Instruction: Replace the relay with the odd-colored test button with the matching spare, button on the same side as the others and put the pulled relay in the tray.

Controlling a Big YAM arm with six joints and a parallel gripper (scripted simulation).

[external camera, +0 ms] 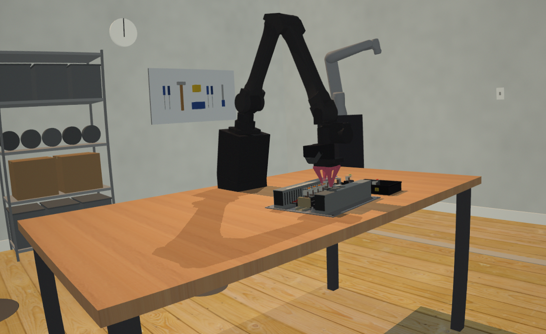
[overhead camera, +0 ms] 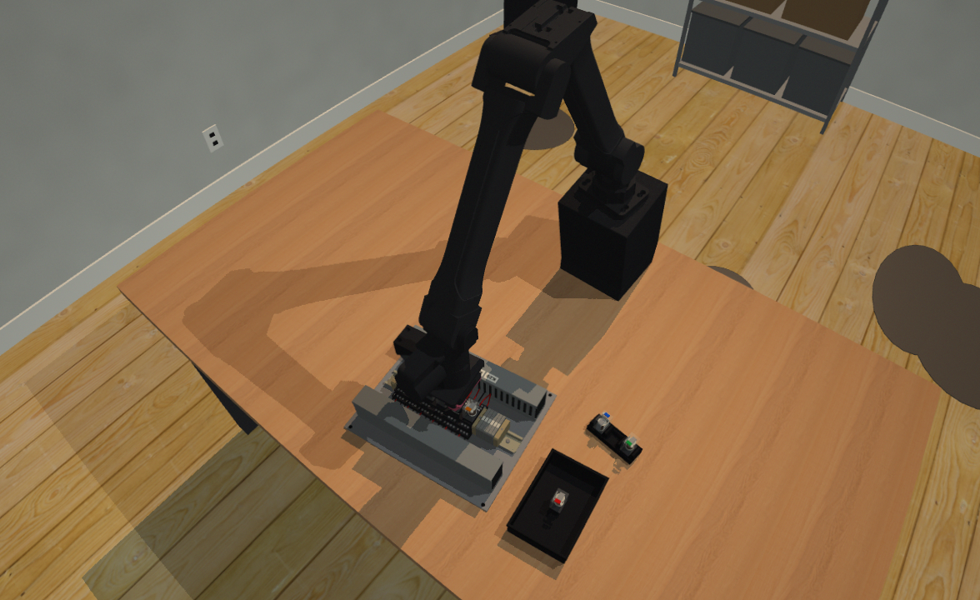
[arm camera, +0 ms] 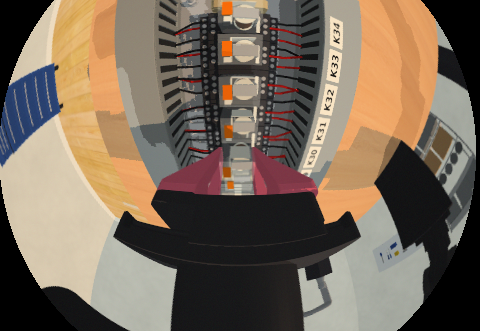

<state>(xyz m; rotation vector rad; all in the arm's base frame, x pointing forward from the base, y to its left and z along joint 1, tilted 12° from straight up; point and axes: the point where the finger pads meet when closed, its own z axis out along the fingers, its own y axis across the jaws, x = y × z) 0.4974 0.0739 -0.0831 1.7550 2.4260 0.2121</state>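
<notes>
The grey relay panel is 2 cm to the right of my hand and 6 cm below it. Also, from my hand: blue-button relay 18 cm behind, 20 cm to the left, 3 cm below; black tray 2 cm behind, 25 cm to the left, 5 cm below; black spare holder 19 cm behind, 23 cm to the left, 5 cm below.
</notes>
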